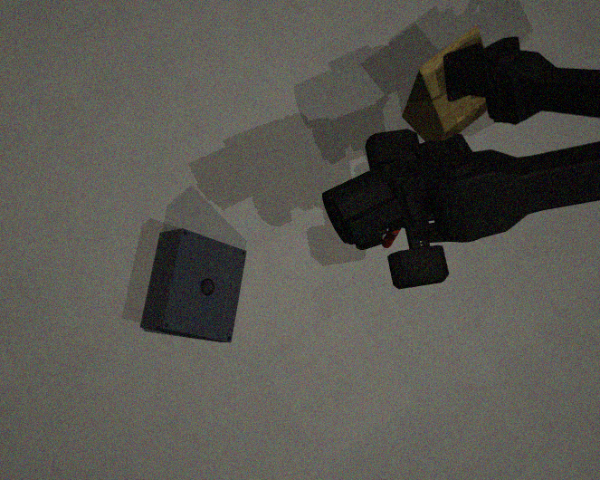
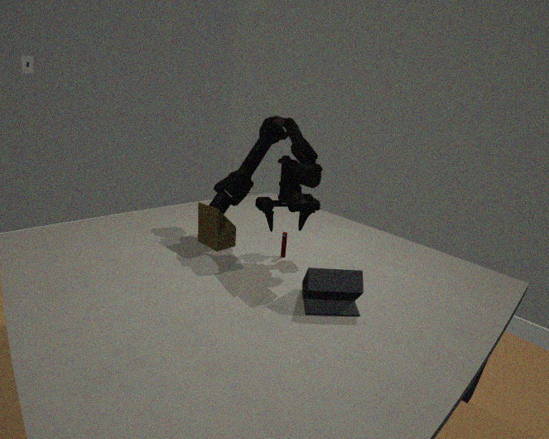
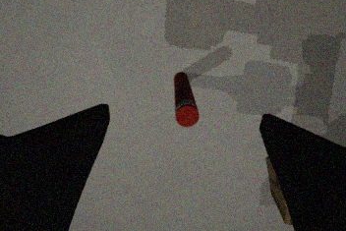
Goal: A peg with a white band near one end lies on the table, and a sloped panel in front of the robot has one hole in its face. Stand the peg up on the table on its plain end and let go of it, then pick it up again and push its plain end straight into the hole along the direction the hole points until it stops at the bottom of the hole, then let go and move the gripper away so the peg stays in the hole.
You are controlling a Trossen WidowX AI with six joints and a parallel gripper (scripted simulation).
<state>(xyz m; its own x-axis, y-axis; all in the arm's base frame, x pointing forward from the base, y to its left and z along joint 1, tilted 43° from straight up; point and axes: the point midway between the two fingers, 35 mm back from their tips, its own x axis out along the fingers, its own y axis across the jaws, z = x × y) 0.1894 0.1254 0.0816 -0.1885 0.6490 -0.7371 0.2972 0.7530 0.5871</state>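
My gripper tip is 30 mm above the peg. The rest, counted from my gripper tip: dark sloped panel: 270 mm ahead, 50 mm to the right, 50 mm below.
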